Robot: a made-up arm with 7 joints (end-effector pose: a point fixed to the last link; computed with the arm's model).
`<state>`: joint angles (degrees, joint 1 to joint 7).
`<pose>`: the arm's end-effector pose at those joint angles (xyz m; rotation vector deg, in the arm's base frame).
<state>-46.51 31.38 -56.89 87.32 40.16 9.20 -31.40</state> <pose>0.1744 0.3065 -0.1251 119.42 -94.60 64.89</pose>
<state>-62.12 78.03 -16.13 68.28 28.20 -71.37 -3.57</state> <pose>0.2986 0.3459 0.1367 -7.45 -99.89 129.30</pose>
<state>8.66 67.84 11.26 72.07 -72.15 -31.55 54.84</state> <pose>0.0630 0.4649 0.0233 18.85 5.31 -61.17</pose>
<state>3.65 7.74 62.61 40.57 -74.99 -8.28 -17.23</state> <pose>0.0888 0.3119 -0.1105 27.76 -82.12 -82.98</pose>
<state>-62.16 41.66 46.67 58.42 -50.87 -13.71 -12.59</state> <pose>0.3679 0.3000 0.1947 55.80 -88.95 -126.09</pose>
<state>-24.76 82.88 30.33 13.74 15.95 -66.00 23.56</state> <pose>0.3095 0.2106 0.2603 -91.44 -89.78 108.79</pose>
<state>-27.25 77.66 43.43 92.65 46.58 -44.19 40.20</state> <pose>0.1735 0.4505 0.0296 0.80 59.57 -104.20</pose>
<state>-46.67 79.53 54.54 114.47 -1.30 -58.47 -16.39</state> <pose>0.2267 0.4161 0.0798 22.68 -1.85 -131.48</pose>
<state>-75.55 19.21 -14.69 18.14 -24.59 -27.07 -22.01</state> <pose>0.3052 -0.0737 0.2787 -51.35 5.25 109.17</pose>
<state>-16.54 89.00 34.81 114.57 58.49 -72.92 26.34</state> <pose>0.0389 0.4358 0.0111 -35.25 71.29 -129.37</pose>
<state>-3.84 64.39 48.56 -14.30 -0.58 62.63 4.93</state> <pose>0.2622 0.2691 0.1909 -19.34 21.23 -112.46</pose>
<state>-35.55 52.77 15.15 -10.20 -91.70 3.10 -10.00</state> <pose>0.2855 0.1012 0.2800 -26.16 63.12 119.30</pose>
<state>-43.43 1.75 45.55 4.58 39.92 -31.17 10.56</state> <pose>0.3664 0.1530 0.1724 51.52 15.00 -141.29</pose>
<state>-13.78 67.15 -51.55 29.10 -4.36 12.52 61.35</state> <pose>0.1079 0.2775 -0.1183 -25.89 94.05 -119.66</pose>
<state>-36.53 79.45 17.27 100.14 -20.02 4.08 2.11</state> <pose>0.1244 0.4607 0.0307 -31.32 -11.26 -92.33</pose>
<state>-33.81 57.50 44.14 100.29 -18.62 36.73 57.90</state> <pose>0.1684 0.3237 -0.1088 -60.55 -18.16 -34.86</pose>
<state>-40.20 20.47 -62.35 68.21 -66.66 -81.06 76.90</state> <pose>0.2498 0.0930 -0.0807 29.52 -46.60 -111.50</pose>
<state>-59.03 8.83 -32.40 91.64 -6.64 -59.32 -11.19</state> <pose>0.2811 0.0282 -0.1054 10.60 -11.25 135.66</pose>
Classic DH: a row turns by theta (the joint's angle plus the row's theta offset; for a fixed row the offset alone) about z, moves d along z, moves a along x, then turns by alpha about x. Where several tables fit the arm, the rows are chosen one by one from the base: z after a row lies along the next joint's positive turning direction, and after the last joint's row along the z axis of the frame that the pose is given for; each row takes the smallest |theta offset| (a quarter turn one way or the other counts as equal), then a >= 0, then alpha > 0; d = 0 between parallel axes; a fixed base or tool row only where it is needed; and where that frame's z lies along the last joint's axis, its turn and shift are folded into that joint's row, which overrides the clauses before.
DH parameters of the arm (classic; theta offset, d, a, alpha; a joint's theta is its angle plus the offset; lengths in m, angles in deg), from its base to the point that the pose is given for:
base (fixed): -4.07 0.1763 0.0076 -74.51
joint 1: -75.12 0.0881 -0.0103 -90
joint 2: 74 0.0229 -0.02 90
joint 3: -90 -0.1346 0.0196 90
joint 4: -90 -0.048 0.0137 90
joint 5: 0 0.2115 -0.0099 -90
joint 6: -90 -0.035 0.0674 90
joint 7: -23.48 0.011 0.0073 -23.55
tool (fixed): -160.72 -0.0275 0 0

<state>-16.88 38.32 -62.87 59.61 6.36 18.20 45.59</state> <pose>0.0238 0.2586 -0.1843 -65.65 110.84 -114.94</pose>
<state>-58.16 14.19 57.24 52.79 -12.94 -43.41 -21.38</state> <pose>0.3916 0.1954 0.1169 54.82 -54.13 -147.40</pose>
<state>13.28 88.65 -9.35 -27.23 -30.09 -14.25 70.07</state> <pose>0.1832 0.0833 0.0025 17.66 21.46 -159.62</pose>
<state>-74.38 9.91 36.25 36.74 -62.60 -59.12 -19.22</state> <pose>0.3564 0.1526 0.2735 113.20 -95.04 -96.64</pose>
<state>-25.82 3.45 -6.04 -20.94 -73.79 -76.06 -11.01</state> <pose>0.2211 0.0690 0.2297 -107.87 105.56 79.20</pose>
